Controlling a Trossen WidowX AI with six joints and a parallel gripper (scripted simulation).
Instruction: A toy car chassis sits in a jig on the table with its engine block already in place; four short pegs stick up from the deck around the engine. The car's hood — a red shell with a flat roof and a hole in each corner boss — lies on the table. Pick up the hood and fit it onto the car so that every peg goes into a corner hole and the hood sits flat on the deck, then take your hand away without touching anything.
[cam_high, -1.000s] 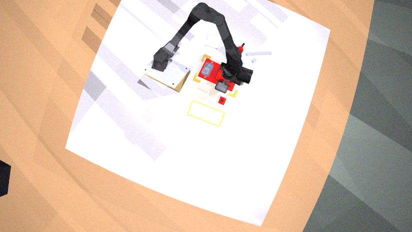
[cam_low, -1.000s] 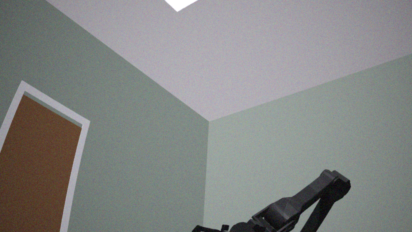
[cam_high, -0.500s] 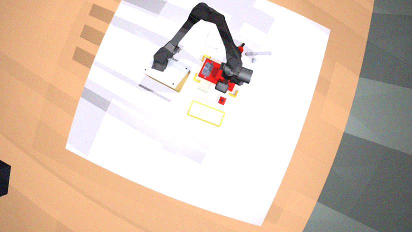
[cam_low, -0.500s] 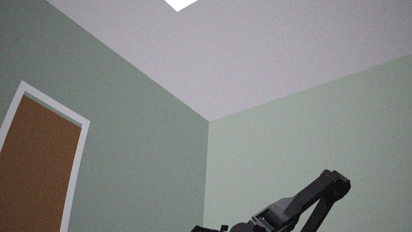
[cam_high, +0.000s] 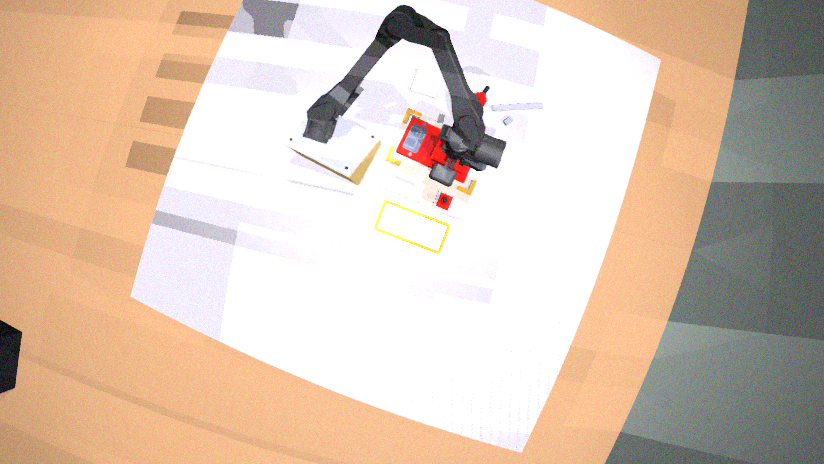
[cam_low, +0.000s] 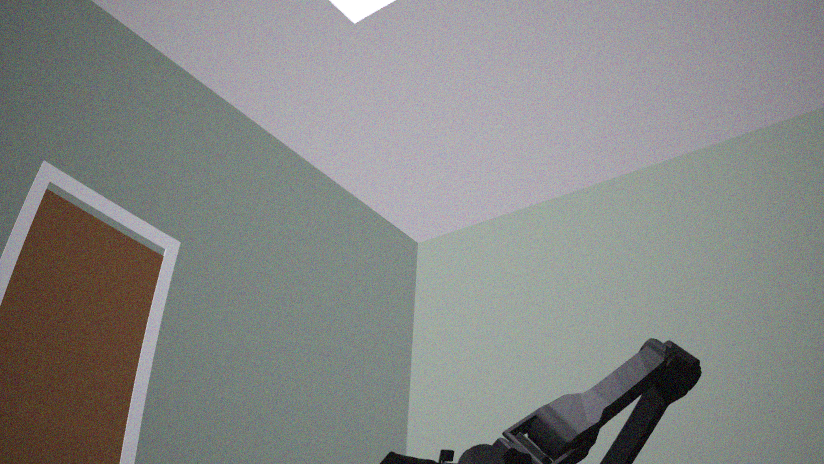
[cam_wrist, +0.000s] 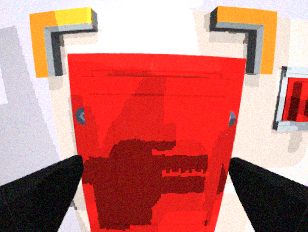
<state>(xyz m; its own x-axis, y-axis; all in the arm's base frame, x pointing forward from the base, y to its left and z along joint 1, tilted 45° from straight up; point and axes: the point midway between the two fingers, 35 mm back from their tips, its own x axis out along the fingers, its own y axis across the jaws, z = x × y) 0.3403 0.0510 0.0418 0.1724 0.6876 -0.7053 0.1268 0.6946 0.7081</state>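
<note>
The red hood lies right at my gripper tip. The rest, counted from my gripper tip: grey ring: 240 mm to the left, 60 mm behind, 30 mm below; grey bar: 200 mm to the left, 140 mm ahead, 40 mm below.
</note>
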